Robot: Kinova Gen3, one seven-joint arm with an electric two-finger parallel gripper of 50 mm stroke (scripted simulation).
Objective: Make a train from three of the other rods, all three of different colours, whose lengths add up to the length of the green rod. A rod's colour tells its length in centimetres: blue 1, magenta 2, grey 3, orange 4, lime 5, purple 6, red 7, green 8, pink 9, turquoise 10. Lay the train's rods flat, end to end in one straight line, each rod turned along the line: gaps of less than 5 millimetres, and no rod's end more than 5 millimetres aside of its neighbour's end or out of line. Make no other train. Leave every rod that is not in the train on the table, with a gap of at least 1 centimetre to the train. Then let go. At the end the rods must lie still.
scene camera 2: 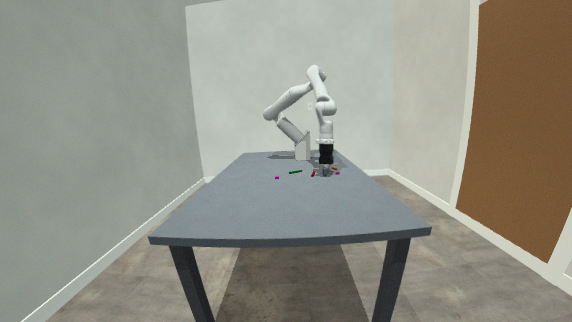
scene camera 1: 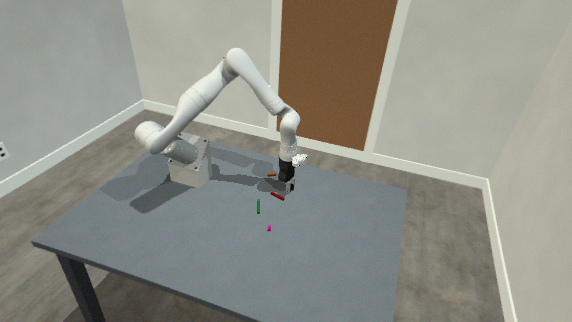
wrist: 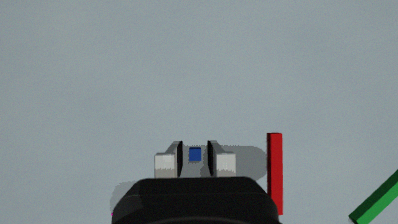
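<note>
You'd see my gripper in the pictures, and there's a red rod in them as well.
</note>
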